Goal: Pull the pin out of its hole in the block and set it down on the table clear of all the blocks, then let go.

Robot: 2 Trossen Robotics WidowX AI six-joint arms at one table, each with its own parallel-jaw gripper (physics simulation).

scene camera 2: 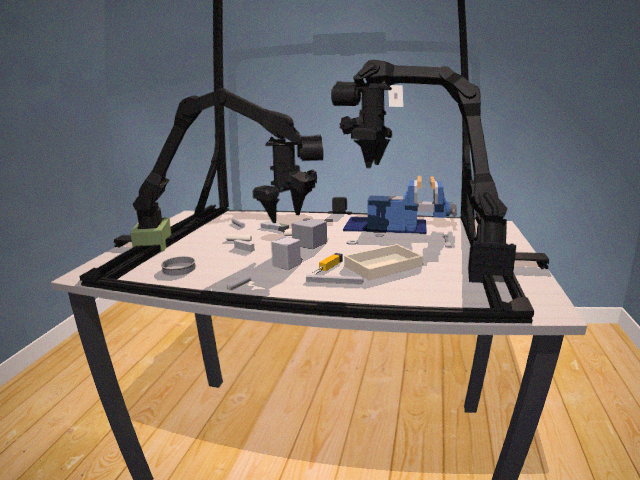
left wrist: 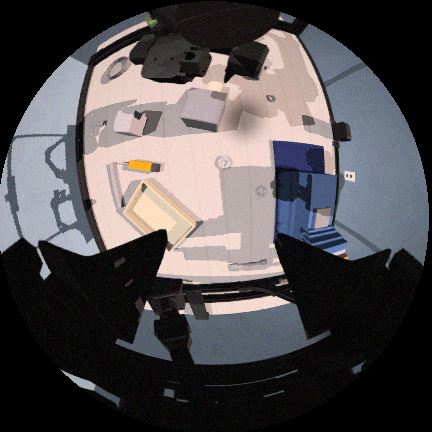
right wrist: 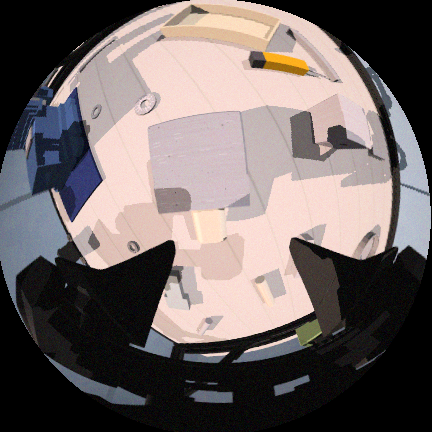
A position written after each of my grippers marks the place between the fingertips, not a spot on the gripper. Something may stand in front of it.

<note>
I see my left gripper (scene camera 2: pixel 372 166), my right gripper (scene camera 2: pixel 286 219), a cream tray (scene camera 2: pixel 375 263), an orange-handled tool (right wrist: pixel 257 59) and a larger grey block (right wrist: pixel 209 144).
The cream tray also shows in the left wrist view (left wrist: pixel 149 208). My left gripper also shows in the left wrist view (left wrist: pixel 222 237). My right gripper also shows in the left wrist view (left wrist: pixel 200 75) and in the right wrist view (right wrist: pixel 234 245).
</note>
